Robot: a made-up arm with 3 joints.
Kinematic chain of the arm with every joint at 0, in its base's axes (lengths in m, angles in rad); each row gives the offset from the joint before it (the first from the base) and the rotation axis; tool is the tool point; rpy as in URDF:
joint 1: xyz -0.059 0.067 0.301 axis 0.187 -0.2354 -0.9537
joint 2: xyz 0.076 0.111 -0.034 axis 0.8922 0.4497 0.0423
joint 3: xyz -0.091 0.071 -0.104 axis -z
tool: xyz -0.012 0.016 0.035 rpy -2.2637 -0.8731 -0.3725
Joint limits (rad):
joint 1: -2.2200..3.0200
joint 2: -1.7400..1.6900
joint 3: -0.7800..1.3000
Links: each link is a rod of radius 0.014 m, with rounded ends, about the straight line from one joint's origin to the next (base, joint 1, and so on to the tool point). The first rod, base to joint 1, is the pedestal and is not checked.
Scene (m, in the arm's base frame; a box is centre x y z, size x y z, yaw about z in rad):
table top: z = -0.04
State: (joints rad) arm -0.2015 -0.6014 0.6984
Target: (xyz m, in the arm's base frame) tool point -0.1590 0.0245 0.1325
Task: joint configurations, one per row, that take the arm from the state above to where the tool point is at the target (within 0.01 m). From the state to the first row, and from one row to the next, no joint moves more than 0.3 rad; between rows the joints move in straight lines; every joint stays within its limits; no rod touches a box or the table.
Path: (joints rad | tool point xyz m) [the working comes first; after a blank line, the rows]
Joints at the target: -1.7470 -1.1040 0.9474
Straight joint move there: clear.

1: -0.4591 -0.6852 0.7399 | -0.1145 0.1851 0.1271
2: -0.7167 -0.7689 0.7814 | -0.1408 0.1539 0.1226
3: -0.9742 -0.8527 0.8229 | -0.1579 0.1197 0.1216
4: -1.2318 -0.9365 0.8644 | -0.1659 0.0852 0.1234
5: -1.4894 -1.0202 0.9059 | -0.1658 0.0529 0.1272
6: -1.7470 -1.1040 0.9474 | -0.1590 0.0245 0.1325

